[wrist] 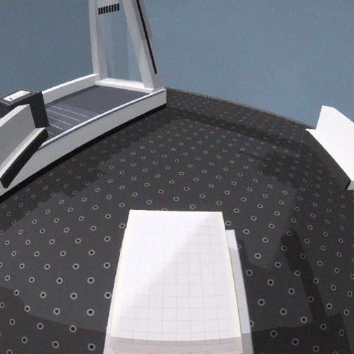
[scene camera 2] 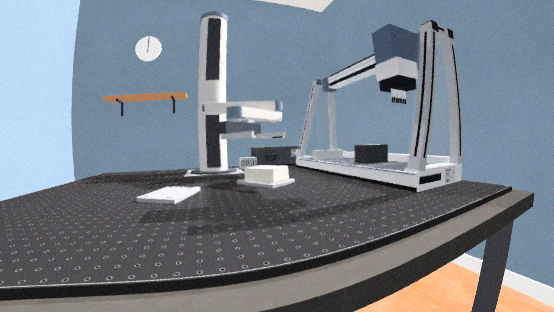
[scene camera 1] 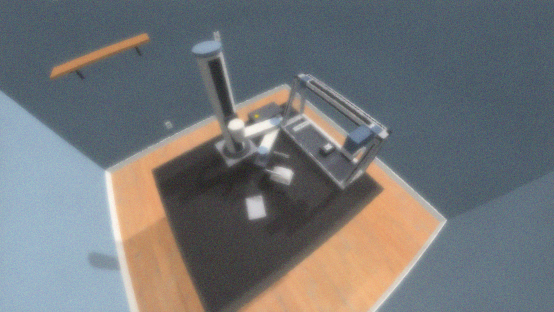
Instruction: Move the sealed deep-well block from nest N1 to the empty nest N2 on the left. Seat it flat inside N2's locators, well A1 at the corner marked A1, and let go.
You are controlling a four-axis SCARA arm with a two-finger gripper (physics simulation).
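Where they show: gripper, between the fingertips: (scene camera 2: 270,134) (scene camera 1: 285,165); arm's base, origin of its link: (scene camera 2: 214,173) (scene camera 1: 236,148).
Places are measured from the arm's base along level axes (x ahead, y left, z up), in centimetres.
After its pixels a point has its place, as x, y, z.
The sealed deep-well block (scene camera 1: 283,174) @[49.4, 15.6, 6.9] (scene camera 2: 266,174) @[52.5, 14.5, 5.0] (wrist: 175,275), cream with a pale gridded top, rests on nest N2 (scene camera 2: 272,185) @[57.0, 15.0, 2.2] (wrist: 243,295), close to the arm's column. It looks level and squared to the nest; the locators and A1 mark cannot be made out. The nest N1 (scene camera 1: 256,207) @[58.0, -14.6, 2.5] (scene camera 2: 167,195) @[62.0, -15.1, 2.5], a flat white plate, is empty. My gripper (scene camera 1: 276,163) @[49.1, 17.2, 17.7] (scene camera 2: 270,135) @[49.1, 17.2, 17.7] (wrist: 175,111) is open and empty, raised above the block and apart from it. In the wrist view its fingers stand wide at both sides.
The gantry machine (scene camera 1: 337,97) @[42.2, 67.3, 50.7] (scene camera 2: 426,100) @[84.5, 50.7, 25.4] (wrist: 134,114) stands beside N2, with a dark box (scene camera 1: 327,148) @[53.9, 55.8, 13.3] (scene camera 2: 371,153) @[56.5, 54.3, 10.0] (wrist: 37,107) on its deck. A dark grey unit (scene camera 2: 275,155) @[-3.4, 35.8, 7.8] and a small white rack (scene camera 2: 248,162) @[-4.4, 20.0, 4.6] stand behind the block. The arm's column (scene camera 1: 218,90) @[7.7, -2.4, 66.3] (scene camera 2: 213,90) @[22.5, -0.1, 39.1] rises near both nests.
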